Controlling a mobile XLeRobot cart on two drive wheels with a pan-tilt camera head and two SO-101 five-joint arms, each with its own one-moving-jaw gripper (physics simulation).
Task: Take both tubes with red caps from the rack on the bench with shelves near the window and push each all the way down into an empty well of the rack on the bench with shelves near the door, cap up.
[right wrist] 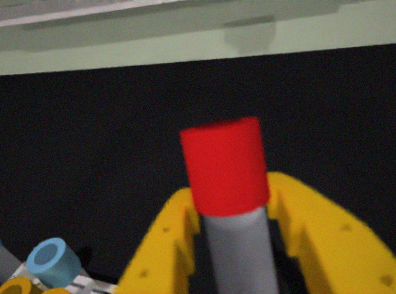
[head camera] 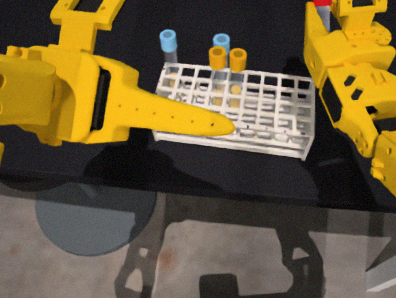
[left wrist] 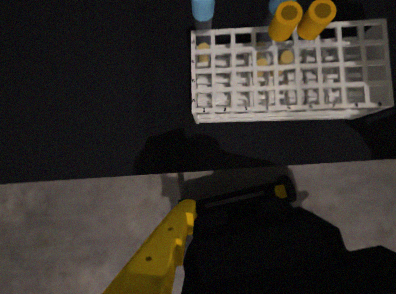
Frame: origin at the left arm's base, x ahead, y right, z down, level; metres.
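Seen in the pictures: left hand, its tool point: point(head camera: 110, 96) point(left wrist: 194, 212); right hand, its tool point: point(right wrist: 196, 203) point(head camera: 312, 5).
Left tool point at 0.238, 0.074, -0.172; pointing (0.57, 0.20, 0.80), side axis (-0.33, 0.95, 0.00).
Observation:
Offsets run from my left tool point to a thing's middle, as dx, dy, dz. "*": to the spot under its first point.
A tube with a red cap @(+0.090, +0.200, +0.039) point(head camera: 322, 2) point(right wrist: 225, 170) is held cap up, slightly tilted, between the two jaws of my right gripper point(head camera: 320, 15) point(right wrist: 231, 202). It shows at the upper right of the head view, beyond the rack's far right corner; its lower end is hidden. The white rack @(+0.094, +0.111, +0.156) point(head camera: 235, 147) point(left wrist: 275, 117) stands on the black bench with many empty wells. My left gripper point(head camera: 225, 125) point(left wrist: 187, 206) is open, with one notched jaw in view in the left wrist view. In the head view that jaw reaches across the rack's near left part. A second red-capped tube does not show.
Two blue-capped tubes @(+0.144, +0.035, +0.121) point(head camera: 168, 41) @(* +0.125, +0.098, +0.065) point(head camera: 221, 41) point(left wrist: 203, 7) and two orange-capped tubes @(+0.109, +0.092, +0.121) point(head camera: 217, 58) @(+0.104, +0.114, +0.121) point(head camera: 238, 59) point(left wrist: 286, 22) point(left wrist: 316, 20) stand in the rack. The bench's front edge point(head camera: 240, 198) lies below it. A round grey disc point(head camera: 95, 225) is beneath the bench edge.

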